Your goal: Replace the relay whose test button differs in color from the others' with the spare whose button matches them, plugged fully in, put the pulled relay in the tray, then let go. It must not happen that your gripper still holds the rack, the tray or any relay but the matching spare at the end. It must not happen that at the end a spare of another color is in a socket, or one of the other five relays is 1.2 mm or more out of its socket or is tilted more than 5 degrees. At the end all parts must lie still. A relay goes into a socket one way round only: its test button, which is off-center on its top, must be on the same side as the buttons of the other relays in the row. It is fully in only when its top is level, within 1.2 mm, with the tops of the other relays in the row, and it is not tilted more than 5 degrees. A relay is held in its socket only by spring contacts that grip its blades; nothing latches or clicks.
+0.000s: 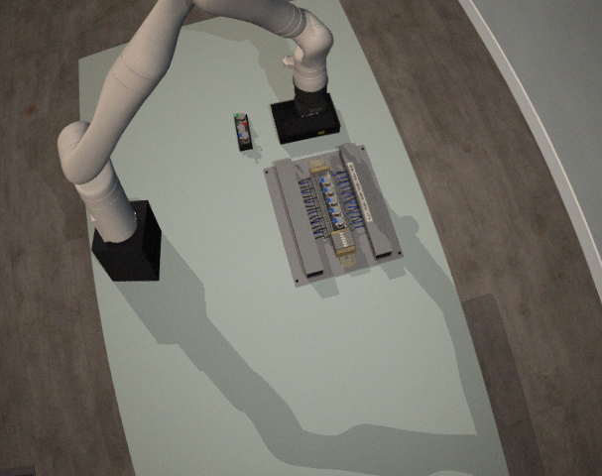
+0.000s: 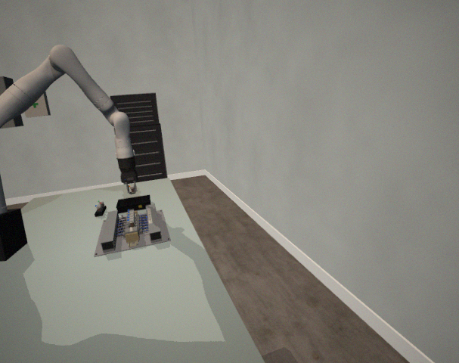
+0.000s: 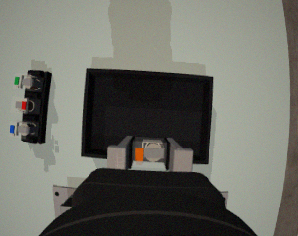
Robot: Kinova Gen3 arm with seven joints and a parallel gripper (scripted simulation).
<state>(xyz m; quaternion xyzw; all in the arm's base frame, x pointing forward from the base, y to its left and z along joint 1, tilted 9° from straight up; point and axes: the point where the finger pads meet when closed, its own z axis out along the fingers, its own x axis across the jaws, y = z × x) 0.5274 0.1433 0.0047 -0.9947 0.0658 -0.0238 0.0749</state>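
The black tray lies 90 mm below my hand and 30 mm to the left of it. The rest, counted from my hand: spare holder: 160 mm behind, 100 mm below, 60 mm to the left.
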